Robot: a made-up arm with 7 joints.
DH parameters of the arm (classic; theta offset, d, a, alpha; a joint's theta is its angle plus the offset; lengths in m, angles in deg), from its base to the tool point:
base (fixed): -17.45 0 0.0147 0
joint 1: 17.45 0.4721 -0.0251 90
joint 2: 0 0.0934 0.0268 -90
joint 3: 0 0.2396 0.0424 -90
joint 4: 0 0.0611 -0.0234 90
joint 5: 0 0.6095 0.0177 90
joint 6: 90 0.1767 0.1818 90
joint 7: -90 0.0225 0.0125 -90
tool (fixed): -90 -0.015 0 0
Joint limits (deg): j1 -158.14..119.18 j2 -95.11..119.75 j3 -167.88..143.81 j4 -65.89..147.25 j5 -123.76..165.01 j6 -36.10..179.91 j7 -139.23..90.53
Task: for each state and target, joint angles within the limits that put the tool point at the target. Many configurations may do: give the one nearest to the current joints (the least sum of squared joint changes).
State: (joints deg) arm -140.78 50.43 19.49 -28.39 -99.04 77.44 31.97
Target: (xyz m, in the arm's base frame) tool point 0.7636 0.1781 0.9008
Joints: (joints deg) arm -157.97 36.79 7.37 -22.27 -103.90 85.09 32.29
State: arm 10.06 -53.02 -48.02 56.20 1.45 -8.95 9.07
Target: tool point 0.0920 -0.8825 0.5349
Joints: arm -1.53 -47.10 -81.73 89.22 0.94 -36.10 6.25
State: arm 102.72 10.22 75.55 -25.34 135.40 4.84 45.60
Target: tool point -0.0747 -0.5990 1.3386
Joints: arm 85.92 26.64 72.05 -2.15 133.95 5.25 43.14
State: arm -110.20 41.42 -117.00 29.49 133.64 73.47 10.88
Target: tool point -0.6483 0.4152 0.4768
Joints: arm -97.67 42.14 -116.31 74.49 131.05 103.83 11.79
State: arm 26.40 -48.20 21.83 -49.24 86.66 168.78 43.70
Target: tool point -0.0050 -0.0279 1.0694
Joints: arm 25.30 -25.95 -2.25 -65.89 94.67 179.91 51.52
